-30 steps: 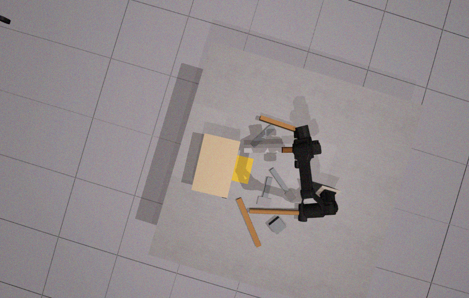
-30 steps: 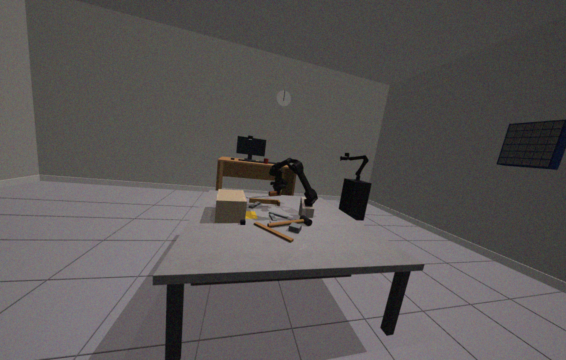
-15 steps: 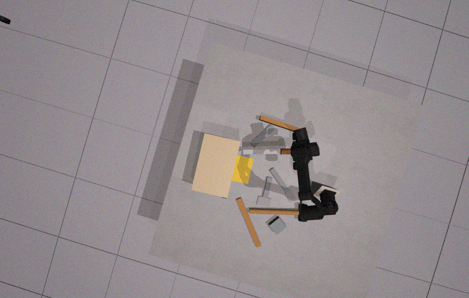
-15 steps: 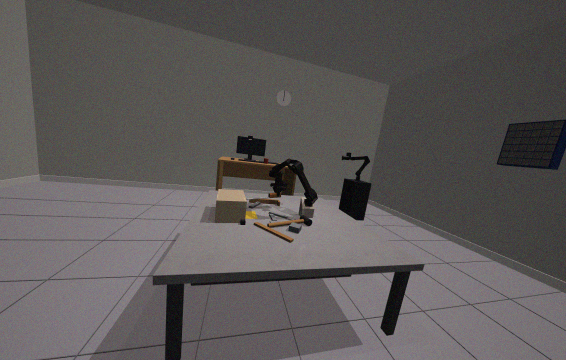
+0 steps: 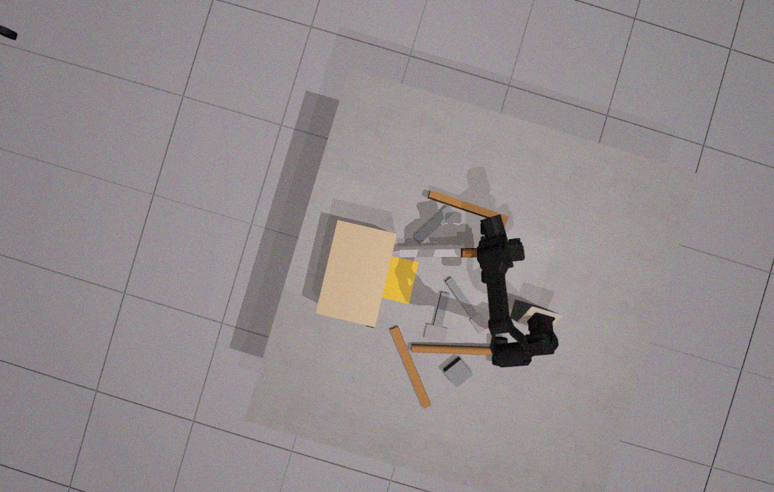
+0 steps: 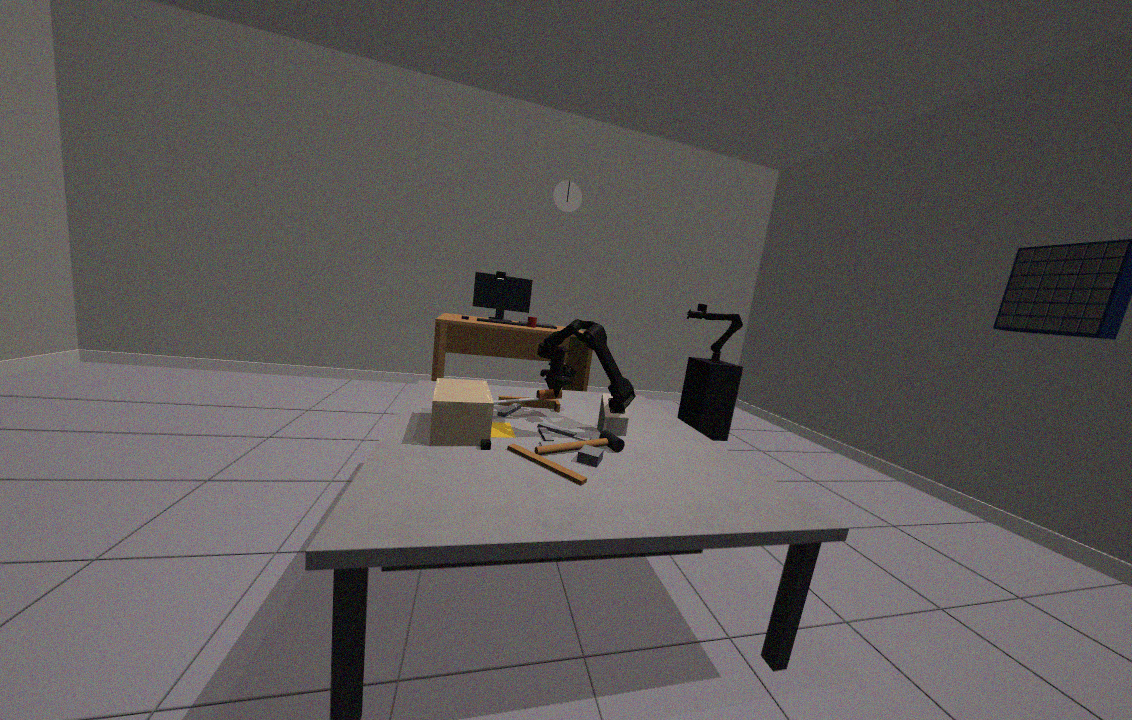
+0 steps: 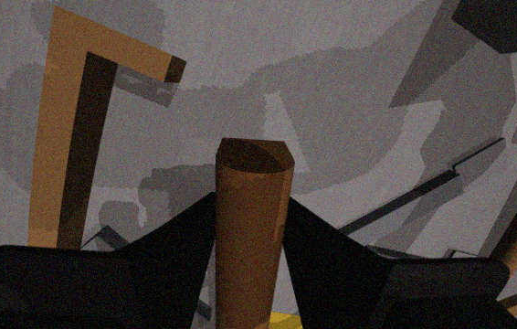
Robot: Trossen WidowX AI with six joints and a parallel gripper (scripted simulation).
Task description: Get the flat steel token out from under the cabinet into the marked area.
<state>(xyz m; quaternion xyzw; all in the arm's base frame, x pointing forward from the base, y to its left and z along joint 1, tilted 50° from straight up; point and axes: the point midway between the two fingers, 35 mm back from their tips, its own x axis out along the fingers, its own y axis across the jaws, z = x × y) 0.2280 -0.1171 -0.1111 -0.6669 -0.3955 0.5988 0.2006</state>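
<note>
Right now my gripper tip is 180 mm short of the grey bar, 50 mm to the left of it and 90 mm above it. Round my gripper tip: grey l-shaped bracket (70 mm ahead, 270 mm to the left, 90 mm below); then grey block (40 mm behind, 420 mm to the left, 80 mm below); then grey steel token (420 mm ahead, 190 mm to the left, 90 mm below).
</note>
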